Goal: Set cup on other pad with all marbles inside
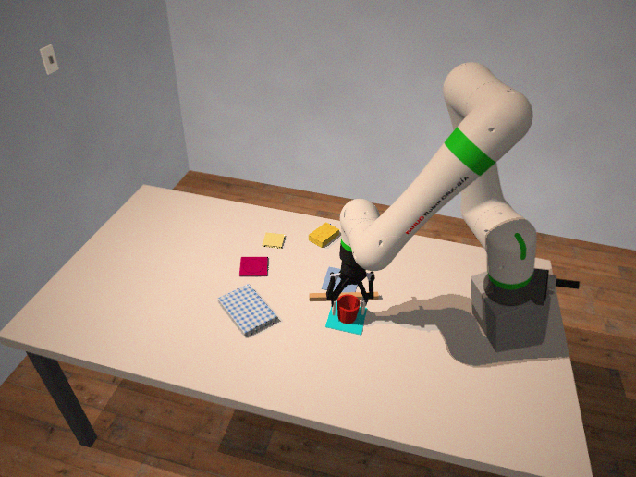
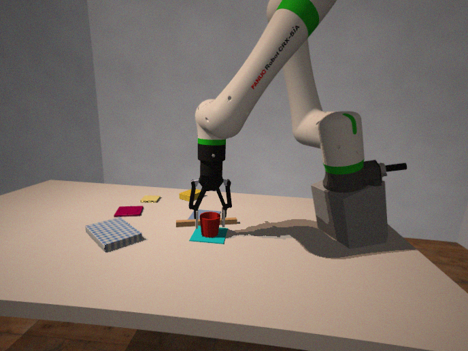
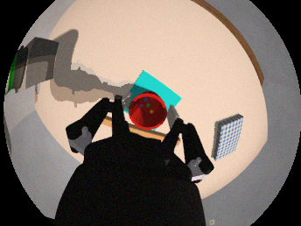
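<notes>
Right now my hand is 1 cm to the left of the red cup and 4 cm above it. Round my hand: wooden rail 4 cm ahead, 8 cm to the right, 6 cm below; cyan pad 1 cm to the right, 7 cm below.
</notes>
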